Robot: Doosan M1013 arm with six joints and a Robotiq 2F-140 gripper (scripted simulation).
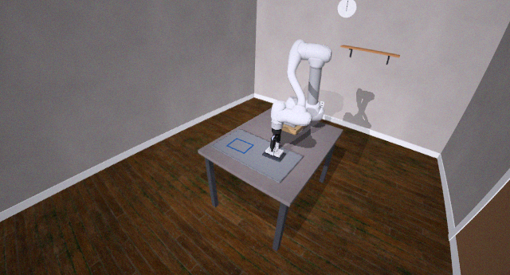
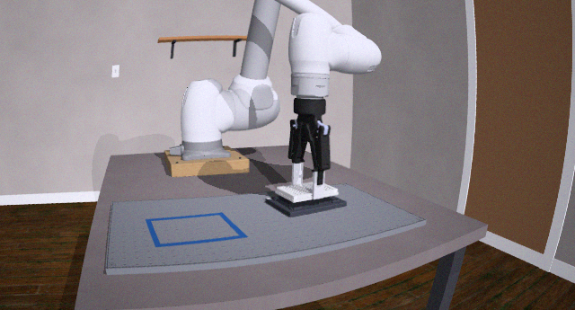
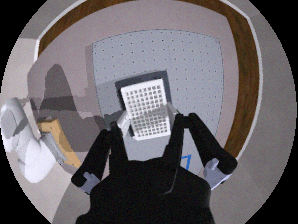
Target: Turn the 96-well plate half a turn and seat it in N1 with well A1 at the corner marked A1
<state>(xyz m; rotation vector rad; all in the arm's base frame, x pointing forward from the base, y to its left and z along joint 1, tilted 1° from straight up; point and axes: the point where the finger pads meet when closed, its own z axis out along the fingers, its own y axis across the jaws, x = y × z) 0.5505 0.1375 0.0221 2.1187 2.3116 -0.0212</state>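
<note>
Right now my hand is 5 cm above the dark plate nest N1. Round my hand: white 96-well plate: 2 cm below.
</note>
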